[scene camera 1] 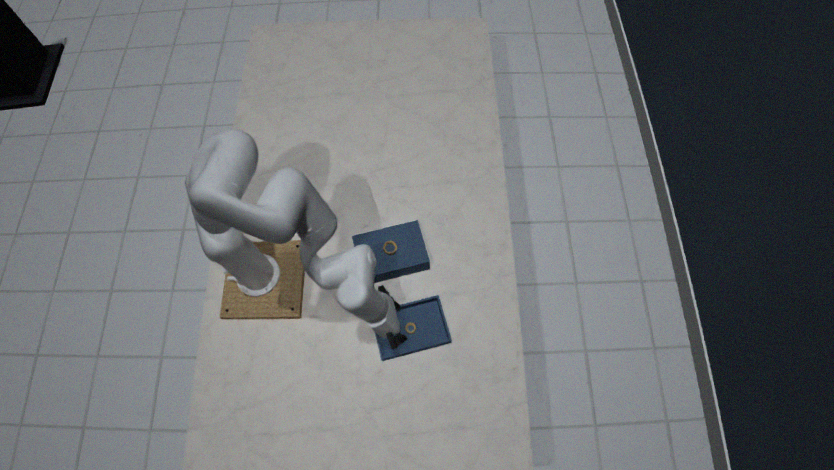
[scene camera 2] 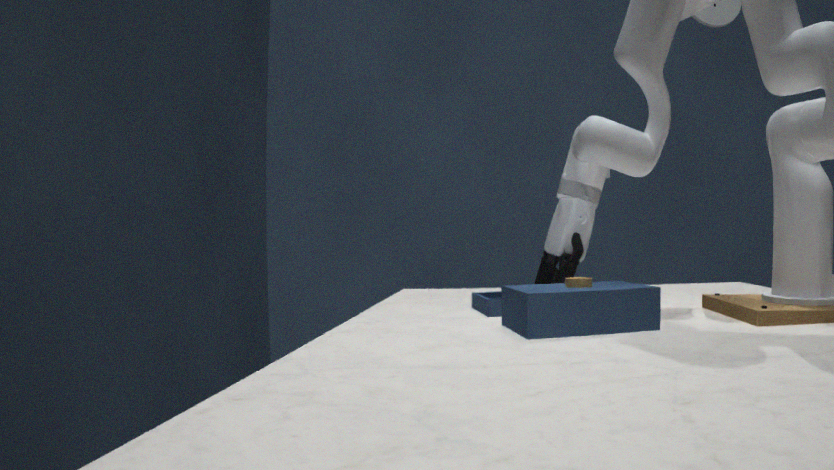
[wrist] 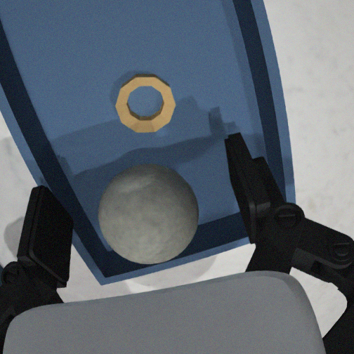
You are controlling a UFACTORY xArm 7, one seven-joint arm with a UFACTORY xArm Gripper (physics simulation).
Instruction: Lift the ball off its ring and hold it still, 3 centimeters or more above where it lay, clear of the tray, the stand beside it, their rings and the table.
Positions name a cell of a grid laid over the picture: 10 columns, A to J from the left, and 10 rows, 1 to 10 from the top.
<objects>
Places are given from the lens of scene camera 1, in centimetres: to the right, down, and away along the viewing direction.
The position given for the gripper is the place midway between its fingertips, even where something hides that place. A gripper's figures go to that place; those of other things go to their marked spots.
gripper (scene camera 1: E7): -5, 24, 132
shallow blue tray (scene camera 1: F7): 2, 24, 136
</objects>
